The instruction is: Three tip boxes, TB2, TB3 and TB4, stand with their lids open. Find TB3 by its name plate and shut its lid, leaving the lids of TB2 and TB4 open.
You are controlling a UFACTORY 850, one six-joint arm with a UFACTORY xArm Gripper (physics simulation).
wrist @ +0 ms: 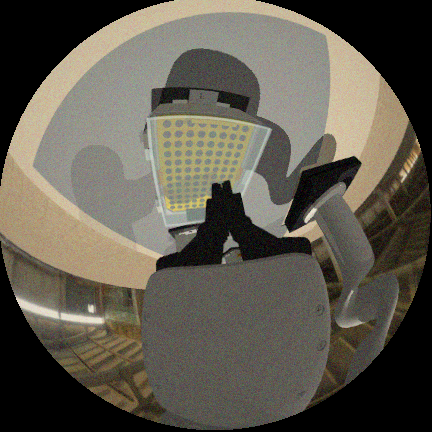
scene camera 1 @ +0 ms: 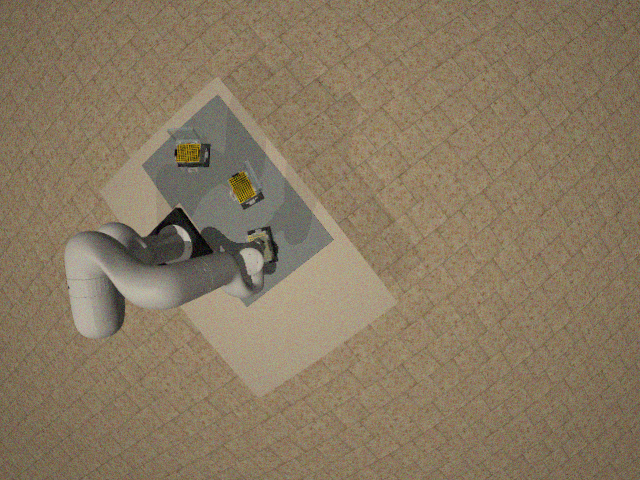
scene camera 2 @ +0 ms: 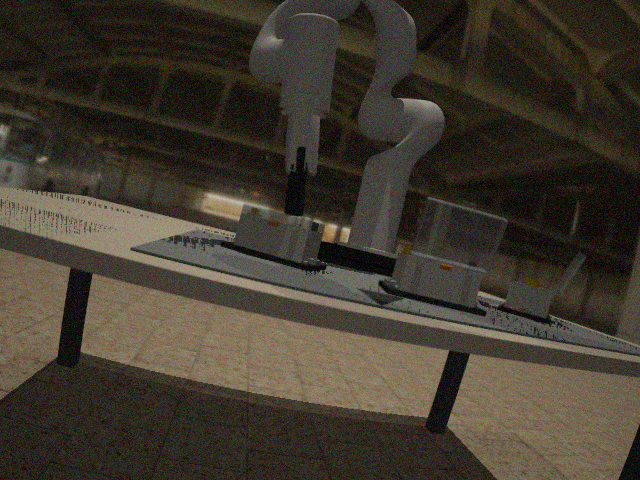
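Observation:
The tip box nearest my gripper (scene camera 1: 265, 235) (scene camera 2: 273, 236) (wrist: 223, 192) has its clear lid down over its yellow rack. The middle tip box (scene camera 1: 242, 187) (scene camera 2: 439, 281) has its clear lid (scene camera 2: 460, 232) standing up. The far tip box (scene camera 1: 188, 153) (scene camera 2: 527, 299) also has its lid (scene camera 1: 184, 135) (scene camera 2: 571, 271) raised. The name plates are too small or blurred to read, so I cannot tell which is TB3. My gripper (scene camera 2: 294, 212) (wrist: 223, 192) is shut and empty, its fingertips low over the right part of the nearest box's lid; contact is unclear. The arm hides the gripper in scene camera 1.
The boxes stand on a grey mat (scene camera 1: 310, 227) (scene camera 2: 170, 250) on a pale table (scene camera 1: 310, 330) (scene camera 2: 31, 211). The arm's dark base plate (scene camera 1: 199, 242) (wrist: 295, 205) is beside the mat. Part of another box (wrist: 186, 232) shows beyond the fingers in the wrist view.

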